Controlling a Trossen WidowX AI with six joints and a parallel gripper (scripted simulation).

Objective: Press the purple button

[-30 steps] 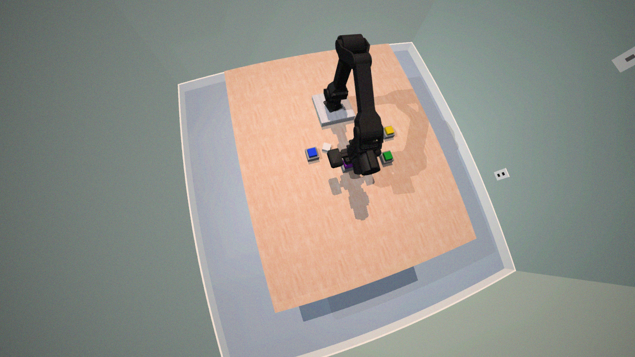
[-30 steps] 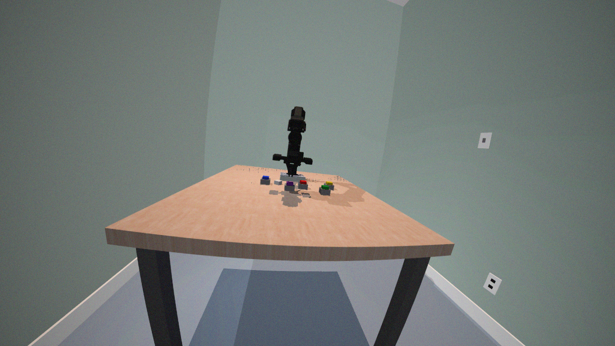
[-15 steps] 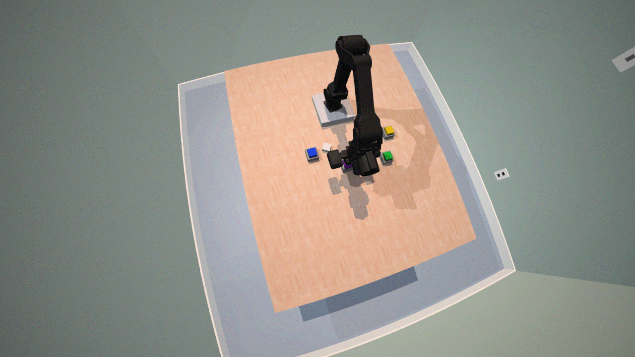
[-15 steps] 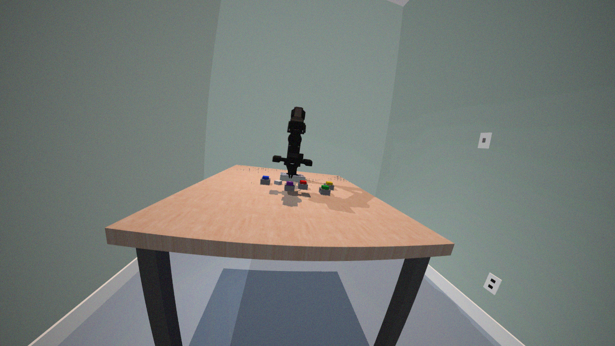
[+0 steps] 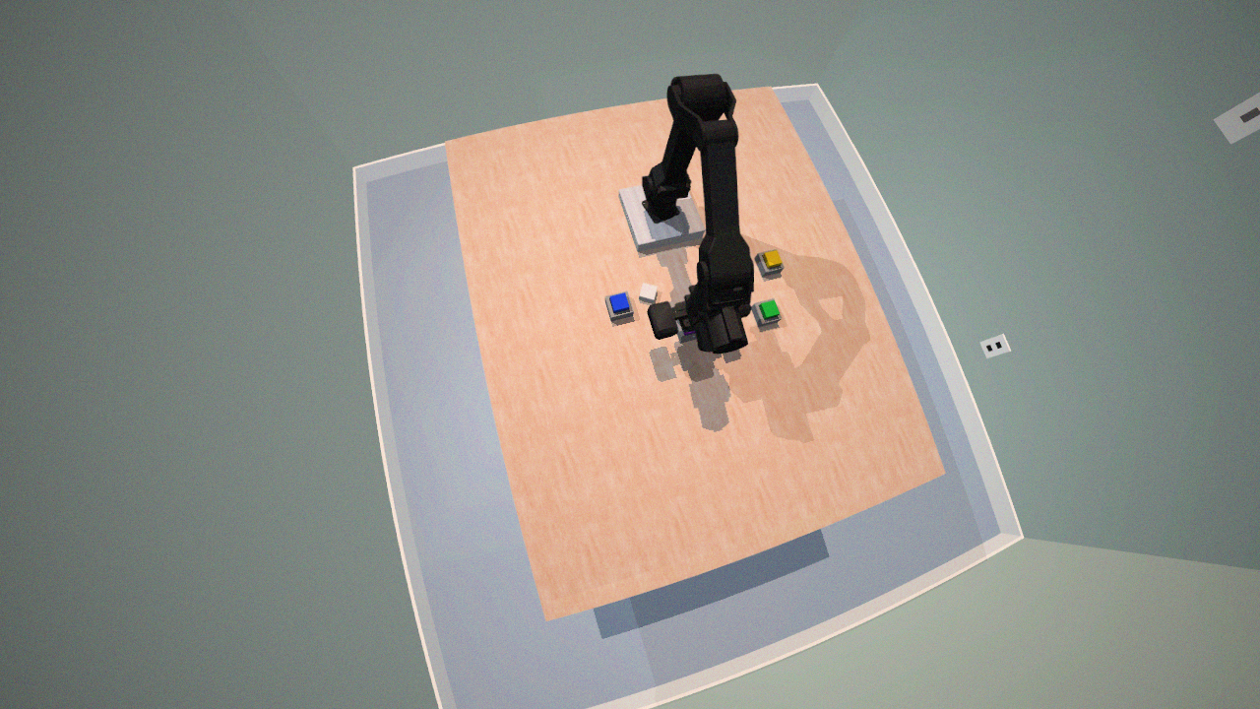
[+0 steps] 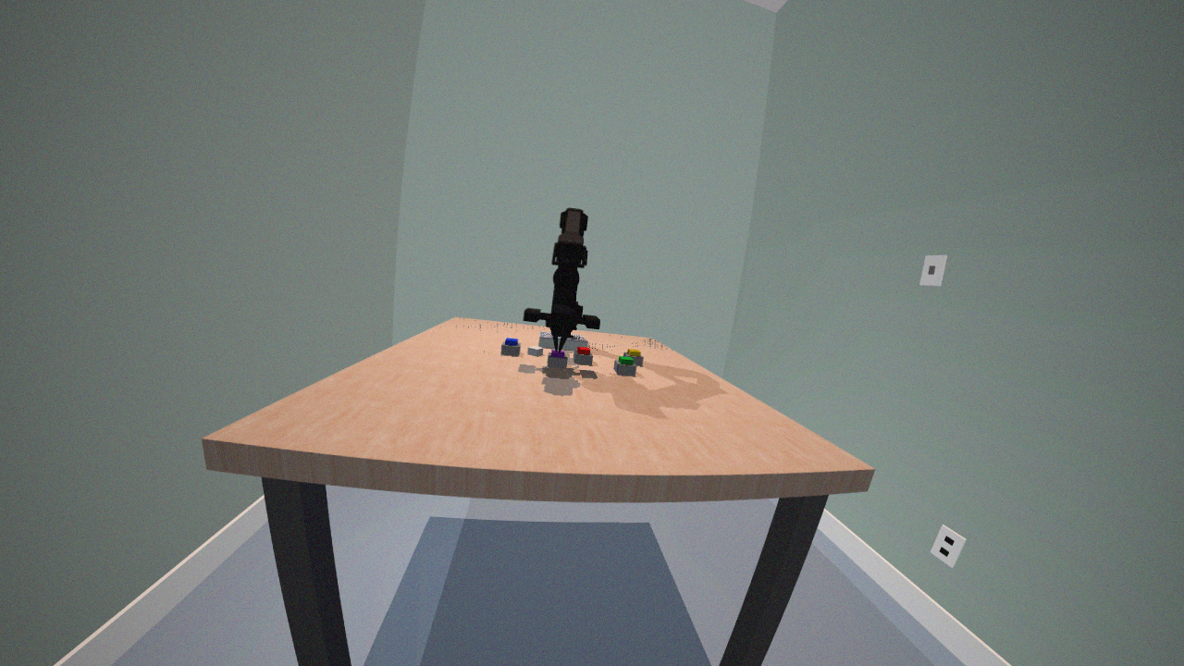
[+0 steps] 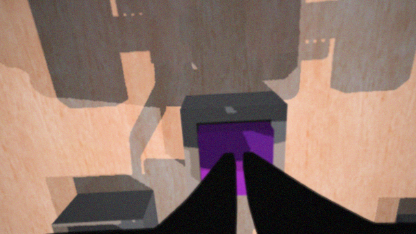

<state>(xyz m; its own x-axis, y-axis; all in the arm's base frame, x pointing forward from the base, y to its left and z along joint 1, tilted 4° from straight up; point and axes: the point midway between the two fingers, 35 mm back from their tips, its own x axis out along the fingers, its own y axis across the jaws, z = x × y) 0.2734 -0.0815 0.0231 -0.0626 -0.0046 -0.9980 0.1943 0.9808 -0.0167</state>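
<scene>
Now: the purple button 10 mm below my gripper tip. Round my gripper tip: blue button 110 mm to the right, 110 mm behind; then red button 80 mm to the left, 50 mm behind; then small white block 110 mm behind, 40 mm to the right, 30 mm below.
</scene>
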